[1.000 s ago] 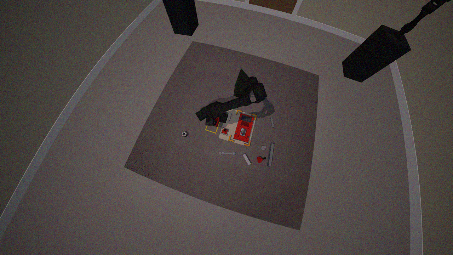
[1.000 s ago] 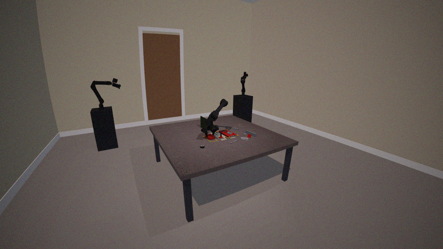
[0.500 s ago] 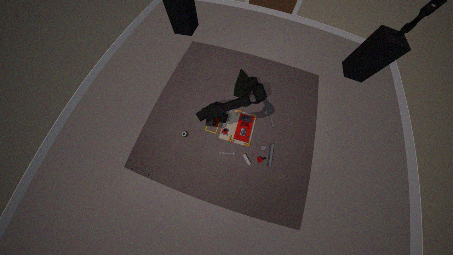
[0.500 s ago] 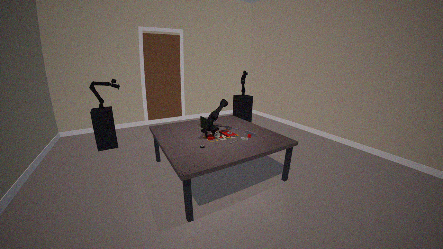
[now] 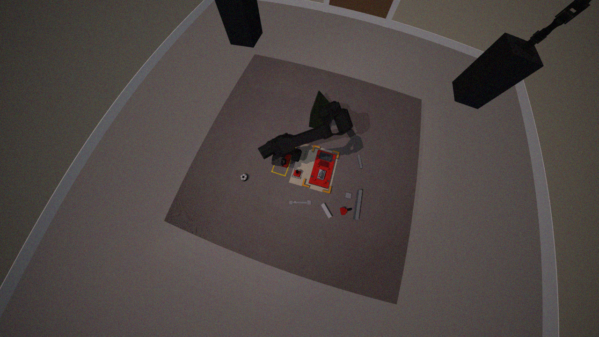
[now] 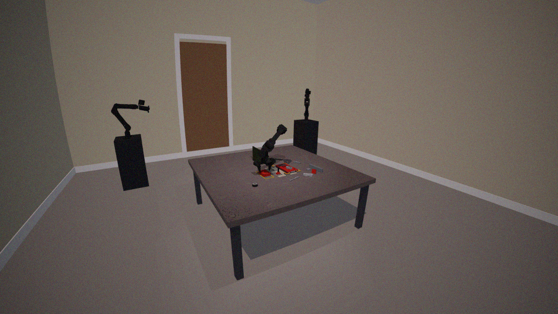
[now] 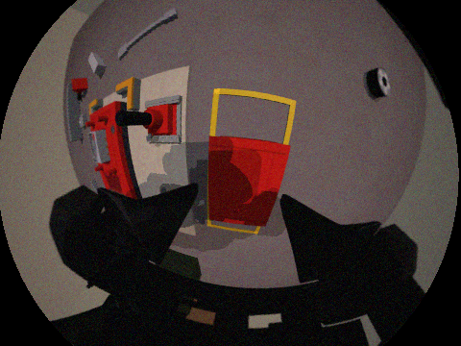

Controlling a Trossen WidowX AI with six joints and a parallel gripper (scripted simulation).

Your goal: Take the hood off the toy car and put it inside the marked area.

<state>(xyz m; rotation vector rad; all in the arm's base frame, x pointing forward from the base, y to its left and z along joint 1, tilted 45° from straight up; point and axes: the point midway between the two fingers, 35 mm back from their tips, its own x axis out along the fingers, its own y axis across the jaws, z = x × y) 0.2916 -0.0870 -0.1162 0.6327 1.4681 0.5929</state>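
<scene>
My gripper tip is now 10 mm above the hood. Round my gripper tip: white wheel 170 mm ahead, 180 mm to the right, 20 mm below.
</scene>
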